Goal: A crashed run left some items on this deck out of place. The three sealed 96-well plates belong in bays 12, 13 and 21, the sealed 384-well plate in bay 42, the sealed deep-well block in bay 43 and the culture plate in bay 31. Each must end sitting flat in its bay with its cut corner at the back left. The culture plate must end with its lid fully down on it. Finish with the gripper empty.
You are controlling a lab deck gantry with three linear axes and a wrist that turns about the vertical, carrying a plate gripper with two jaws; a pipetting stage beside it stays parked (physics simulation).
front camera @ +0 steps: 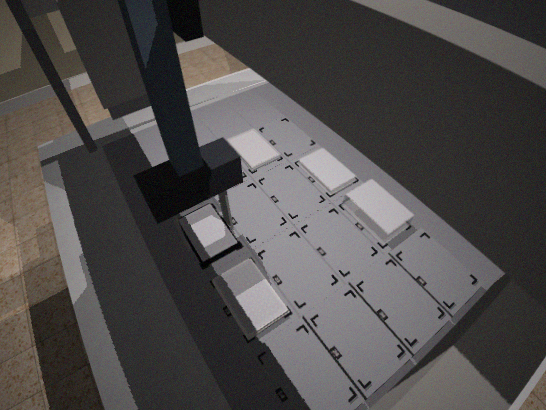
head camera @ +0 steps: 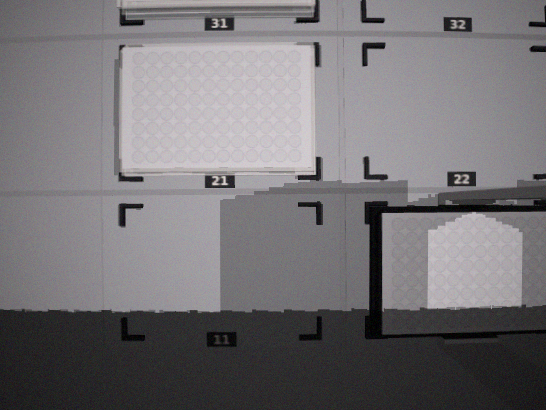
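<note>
My gripper is low at the black-rimmed sealed 96-well plate in bay 12. One jaw shows at the plate's back edge; the other is hidden, so the opening is unclear. A second sealed 96-well plate is in bay 13, partly shaded. The third lies in bay 21, hidden by the gripper body in the front view. The culture plate is in bay 31; its lid seating is unclear. The 384-well plate is in bay 42, the deep-well block in bay 43. Cut corners are hard to tell.
The dark gantry column rises above the gripper. Another dark block hangs beyond it. The deck has black corner marks and bay labels. A dark shadow covers its front strip, and gripper shadows cross bays 11 and 12.
</note>
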